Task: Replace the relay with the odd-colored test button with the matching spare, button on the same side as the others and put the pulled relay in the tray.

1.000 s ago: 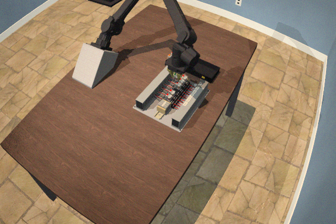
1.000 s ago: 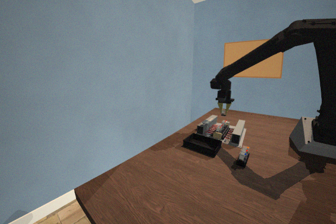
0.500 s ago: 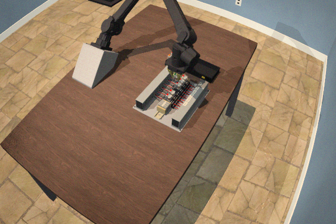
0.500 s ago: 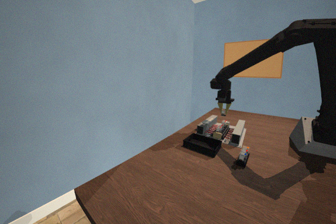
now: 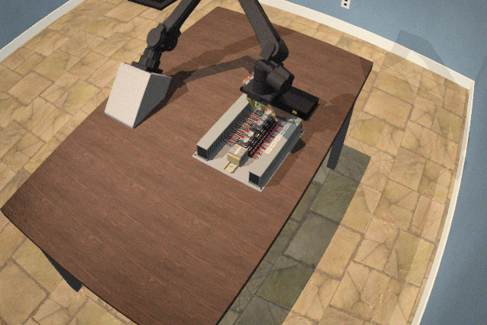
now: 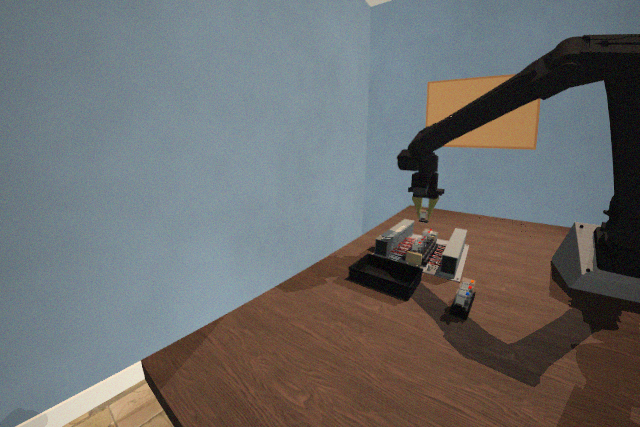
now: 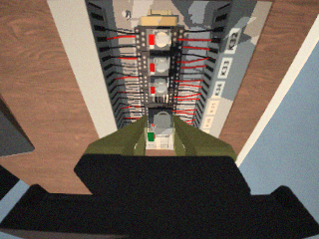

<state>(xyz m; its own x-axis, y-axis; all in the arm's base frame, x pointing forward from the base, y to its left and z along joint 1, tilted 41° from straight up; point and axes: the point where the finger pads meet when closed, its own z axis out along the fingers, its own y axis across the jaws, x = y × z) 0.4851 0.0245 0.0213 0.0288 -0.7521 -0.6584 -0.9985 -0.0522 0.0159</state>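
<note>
Right now the black tray is 230 mm to the left of my hand, 120 mm below it and 30 mm ahead of it.
</note>
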